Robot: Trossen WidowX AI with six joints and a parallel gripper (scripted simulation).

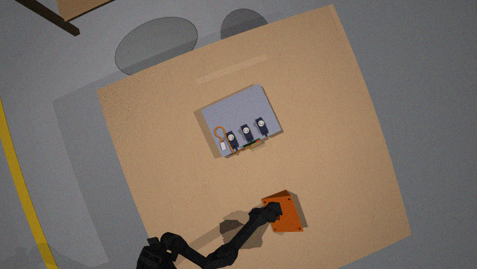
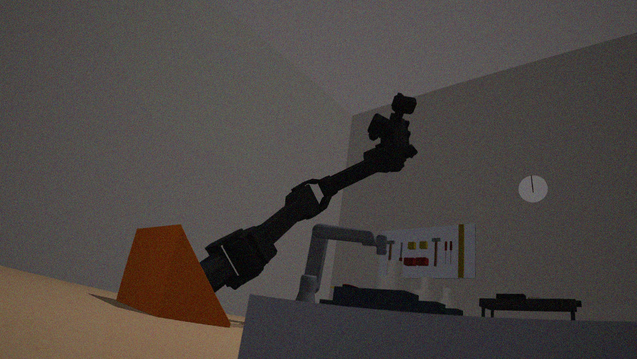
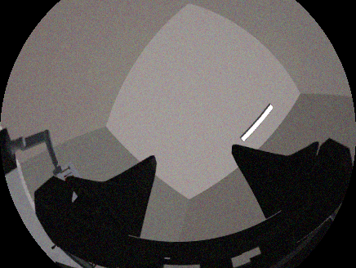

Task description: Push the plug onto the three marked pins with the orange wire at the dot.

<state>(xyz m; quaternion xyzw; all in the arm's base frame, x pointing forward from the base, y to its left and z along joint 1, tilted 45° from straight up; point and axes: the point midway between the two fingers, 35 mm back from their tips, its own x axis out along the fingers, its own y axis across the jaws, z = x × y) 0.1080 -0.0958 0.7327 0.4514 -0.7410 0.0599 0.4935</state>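
My gripper tip is 63 cm above the servo, 42 cm to the left of it and 32 cm short of it. From my gripper tip the other things lie so: grey holder plate: 66 cm below, 43 cm ahead, 41 cm to the right.
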